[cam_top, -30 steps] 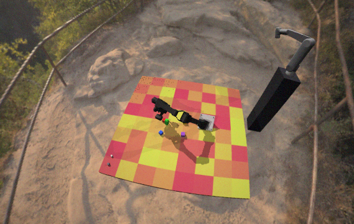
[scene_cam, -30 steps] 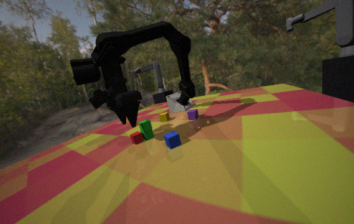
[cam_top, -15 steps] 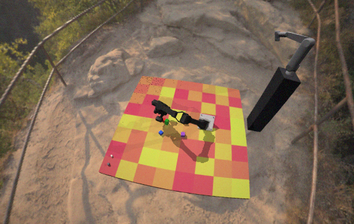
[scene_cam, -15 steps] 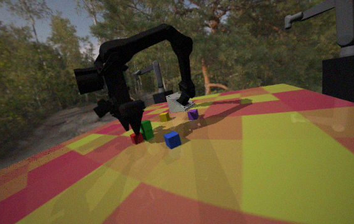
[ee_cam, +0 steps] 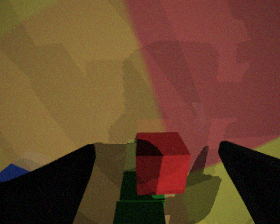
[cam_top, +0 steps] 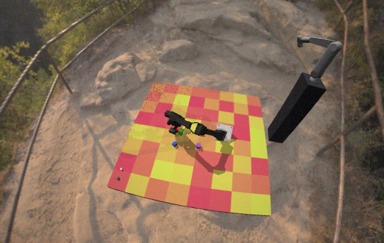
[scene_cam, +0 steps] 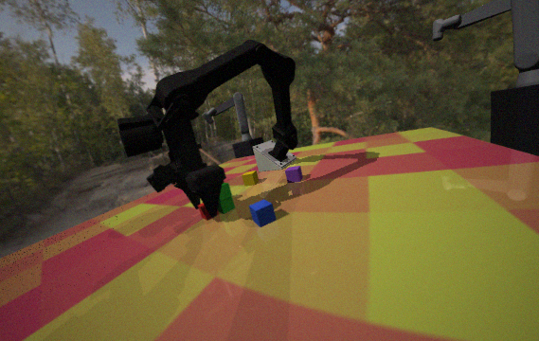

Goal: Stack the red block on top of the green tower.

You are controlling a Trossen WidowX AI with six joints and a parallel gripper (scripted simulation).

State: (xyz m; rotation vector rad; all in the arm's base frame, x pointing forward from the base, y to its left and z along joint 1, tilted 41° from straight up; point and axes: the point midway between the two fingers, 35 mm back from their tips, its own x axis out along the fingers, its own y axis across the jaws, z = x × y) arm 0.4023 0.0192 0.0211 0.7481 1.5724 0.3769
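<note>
The red block is 10 mm behind my gripper tip. The rest, counted from my gripper tip: yellow block (210 mm behind, 30 mm to the right); blue block (20 mm behind, 150 mm to the left); purple block (220 mm behind, 120 mm to the left).
</note>
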